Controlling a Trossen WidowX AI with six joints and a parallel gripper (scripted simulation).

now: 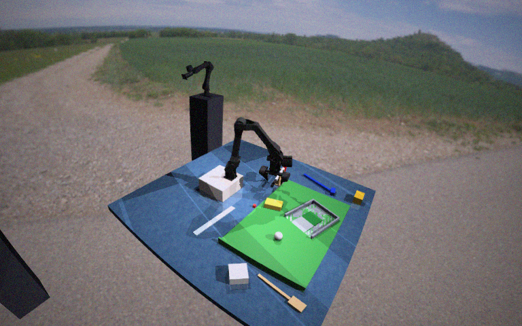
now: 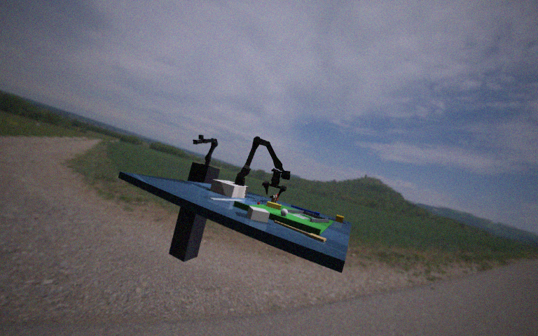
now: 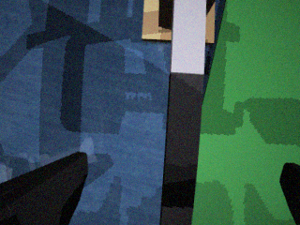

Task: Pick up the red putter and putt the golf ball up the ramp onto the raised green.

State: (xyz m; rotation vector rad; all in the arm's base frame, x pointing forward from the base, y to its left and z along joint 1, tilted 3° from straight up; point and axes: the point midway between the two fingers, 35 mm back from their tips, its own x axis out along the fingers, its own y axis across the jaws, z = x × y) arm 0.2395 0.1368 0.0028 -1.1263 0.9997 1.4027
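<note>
Right now my gripper tip is 20 mm past the red putter, 110 mm to the right of it and 10 mm above it. Round my gripper tip: green mat: 240 mm ahead, 200 mm to the right, 70 mm below; then blue putter: 250 mm ahead, 260 mm to the left, 50 mm below; then white golf ball: 220 mm ahead, 360 mm to the right, 40 mm below.
</note>
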